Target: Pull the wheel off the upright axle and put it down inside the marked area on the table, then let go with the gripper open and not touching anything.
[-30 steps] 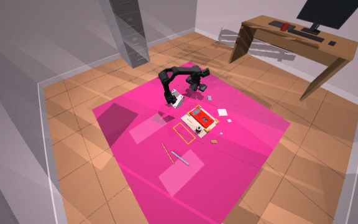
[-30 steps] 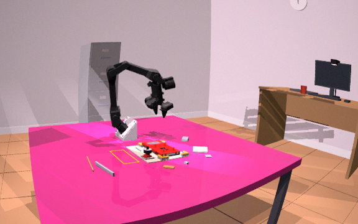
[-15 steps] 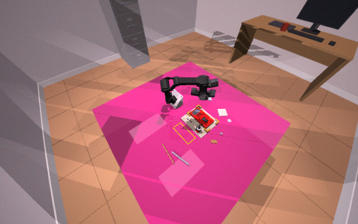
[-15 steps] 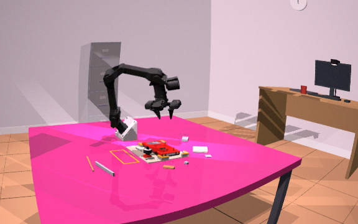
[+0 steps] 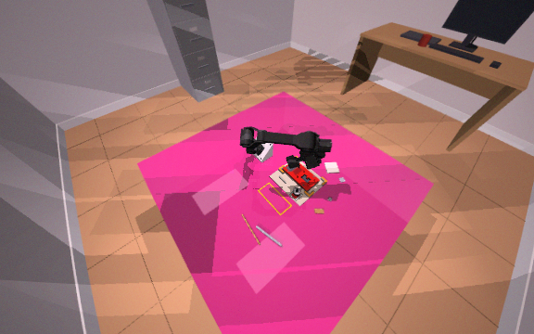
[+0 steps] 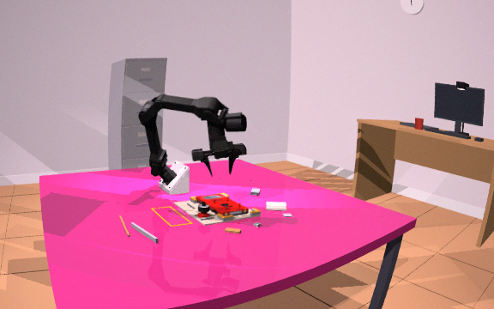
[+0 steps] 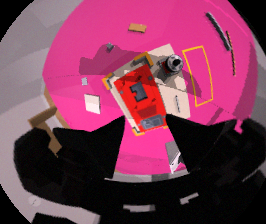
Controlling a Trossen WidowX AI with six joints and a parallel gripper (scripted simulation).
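My gripper tip is now 70 mm short of the dark wheel, 90 mm to the left of it and 90 mm above it. Also, from my gripper tip: pencil 90 mm ahead, 400 mm to the right, 130 mm below; grey bar 170 mm ahead, 340 mm to the right, 120 mm below; white card 40 mm ahead, 210 mm to the left, 120 mm below.
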